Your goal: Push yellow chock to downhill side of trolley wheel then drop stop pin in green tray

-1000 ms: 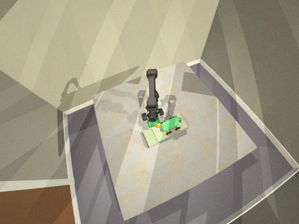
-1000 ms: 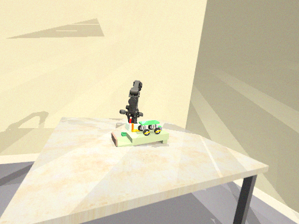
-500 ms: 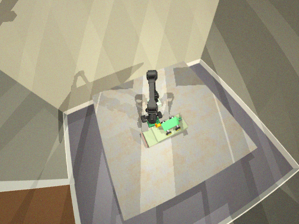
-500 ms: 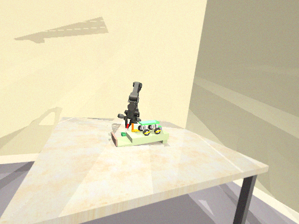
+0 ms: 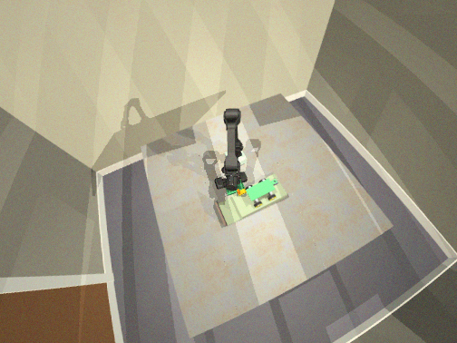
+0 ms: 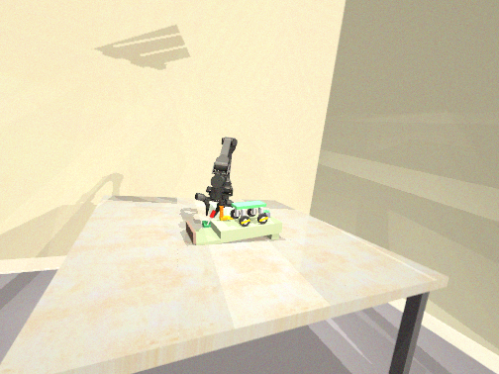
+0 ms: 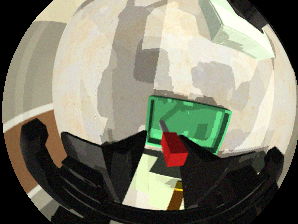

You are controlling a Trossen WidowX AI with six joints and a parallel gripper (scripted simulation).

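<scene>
My gripper tip is 60 mm above the green tray and 30 mm to the right of it. From my gripper tip the other things lie so: red-headed stop pin: right at my gripper tip; brown stop plate: 140 mm ahead, 110 mm to the right, 20 mm below; yellow chock: 70 mm ahead, 60 mm to the left, 30 mm above.
</scene>
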